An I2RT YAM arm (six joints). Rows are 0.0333 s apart.
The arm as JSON. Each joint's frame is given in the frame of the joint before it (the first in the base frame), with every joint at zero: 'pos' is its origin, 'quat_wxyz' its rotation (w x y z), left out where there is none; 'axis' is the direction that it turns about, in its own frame. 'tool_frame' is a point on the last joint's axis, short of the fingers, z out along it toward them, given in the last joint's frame.
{
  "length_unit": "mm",
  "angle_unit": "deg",
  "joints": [
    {
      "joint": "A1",
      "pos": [
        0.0,
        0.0,
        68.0
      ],
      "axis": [
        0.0,
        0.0,
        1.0
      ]
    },
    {
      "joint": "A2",
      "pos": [
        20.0,
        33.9,
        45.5
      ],
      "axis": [
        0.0,
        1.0,
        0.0
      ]
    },
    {
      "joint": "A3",
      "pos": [
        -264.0,
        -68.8,
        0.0
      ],
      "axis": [
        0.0,
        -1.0,
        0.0
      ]
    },
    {
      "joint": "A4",
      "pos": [
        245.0,
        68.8,
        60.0
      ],
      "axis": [
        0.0,
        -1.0,
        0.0
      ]
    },
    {
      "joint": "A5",
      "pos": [
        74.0,
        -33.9,
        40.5
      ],
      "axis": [
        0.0,
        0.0,
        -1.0
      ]
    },
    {
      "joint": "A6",
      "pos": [
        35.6,
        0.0,
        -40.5
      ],
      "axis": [
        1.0,
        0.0,
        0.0
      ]
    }
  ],
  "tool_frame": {
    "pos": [
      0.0,
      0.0,
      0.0
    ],
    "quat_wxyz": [
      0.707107,
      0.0,
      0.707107,
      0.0
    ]
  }
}
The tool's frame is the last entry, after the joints.
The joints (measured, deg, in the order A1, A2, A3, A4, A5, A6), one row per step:
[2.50 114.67 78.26 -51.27 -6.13 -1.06]
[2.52 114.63 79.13 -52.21 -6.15 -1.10]
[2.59 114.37 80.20 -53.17 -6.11 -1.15]
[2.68 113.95 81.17 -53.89 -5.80 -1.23]
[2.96 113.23 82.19 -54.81 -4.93 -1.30]
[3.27 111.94 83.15 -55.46 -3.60 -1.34]
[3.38 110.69 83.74 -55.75 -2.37 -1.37]
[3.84 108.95 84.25 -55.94 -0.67 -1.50]
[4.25 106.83 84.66 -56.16 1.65 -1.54]
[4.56 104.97 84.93 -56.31 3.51 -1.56]
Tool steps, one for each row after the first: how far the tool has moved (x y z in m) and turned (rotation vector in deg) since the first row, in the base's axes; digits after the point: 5 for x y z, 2 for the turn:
[0.00128 0.00020 0.00379 0.02 0.03 0.06]
[0.00298 0.00070 0.00977 -0.01 -0.35 0.18]
[0.00453 0.00116 0.01637 -0.29 -1.04 0.33]
[0.00536 0.00249 0.02503 -1.12 -1.91 0.63]
[0.00560 0.00370 0.03703 -2.37 -3.58 0.87]
[0.00516 0.00362 0.04728 -3.51 -5.19 0.87]
[0.00346 0.00545 0.06022 -5.08 -7.35 1.22]
[0.00030 0.00644 0.07502 -7.23 -9.80 1.27]
[-0.00310 0.00700 0.08755 -8.92 -11.89 1.20]

